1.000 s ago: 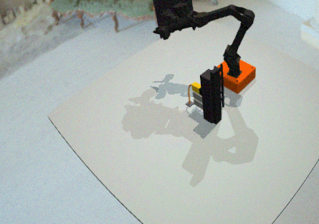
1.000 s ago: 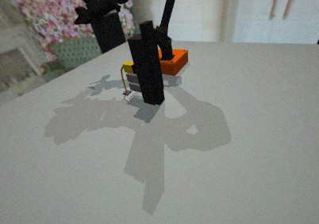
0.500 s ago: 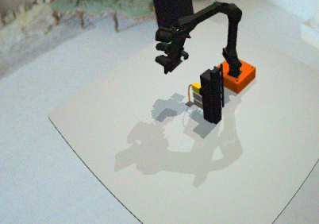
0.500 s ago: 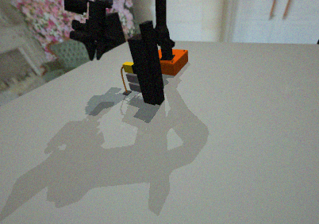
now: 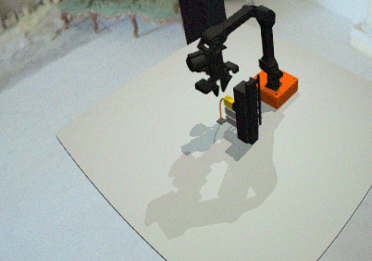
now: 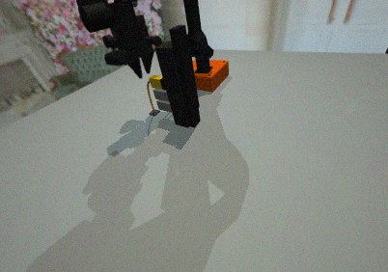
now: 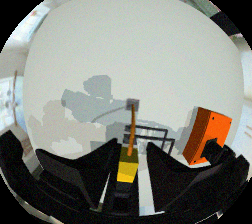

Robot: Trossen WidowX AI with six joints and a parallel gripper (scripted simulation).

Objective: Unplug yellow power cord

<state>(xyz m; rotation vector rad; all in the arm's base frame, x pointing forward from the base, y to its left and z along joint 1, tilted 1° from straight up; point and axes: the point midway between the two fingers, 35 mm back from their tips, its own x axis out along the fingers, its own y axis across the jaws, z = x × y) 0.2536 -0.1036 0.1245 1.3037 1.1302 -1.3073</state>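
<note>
Now: the yellow plug 7 cm to the left of my gripper tip, 1 cm below it and 1 cm ahead of it.
</note>
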